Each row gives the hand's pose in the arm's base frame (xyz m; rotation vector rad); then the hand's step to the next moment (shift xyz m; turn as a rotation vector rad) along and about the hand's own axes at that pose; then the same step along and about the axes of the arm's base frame.
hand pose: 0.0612 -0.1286 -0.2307 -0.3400 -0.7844 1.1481
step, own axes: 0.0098 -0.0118 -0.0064 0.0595 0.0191 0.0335
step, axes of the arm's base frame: 0.0144 0.0051 0.0065 -0.0255 0.0567 0.0340
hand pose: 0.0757 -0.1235 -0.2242 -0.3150 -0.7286 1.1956
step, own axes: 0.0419 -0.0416 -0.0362 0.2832 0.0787 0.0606
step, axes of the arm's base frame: 0.0617 0.0291 0.0121 -0.0473 0.2803 0.0963
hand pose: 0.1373 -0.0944 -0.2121 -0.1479 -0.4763 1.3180
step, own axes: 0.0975 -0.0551 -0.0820 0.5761 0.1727 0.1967
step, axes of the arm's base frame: 0.0999 0.0920 -0.0286 -0.1381 0.5615 0.2571
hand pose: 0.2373 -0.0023 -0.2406 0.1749 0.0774 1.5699
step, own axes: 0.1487 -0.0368 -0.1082 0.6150 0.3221 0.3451
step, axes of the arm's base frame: 0.0193 0.1554 -0.1033 -0.2618 0.5899 0.4296
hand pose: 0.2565 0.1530 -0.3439 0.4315 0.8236 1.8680
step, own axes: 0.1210 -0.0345 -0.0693 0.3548 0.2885 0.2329
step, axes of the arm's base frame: -0.0722 0.0939 -0.0813 -0.1975 0.3254 0.3442
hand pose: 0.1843 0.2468 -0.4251 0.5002 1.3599 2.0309
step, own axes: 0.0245 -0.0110 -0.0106 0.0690 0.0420 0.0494
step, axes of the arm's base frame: -0.0211 0.0126 -0.0151 -0.0317 0.0698 0.0556
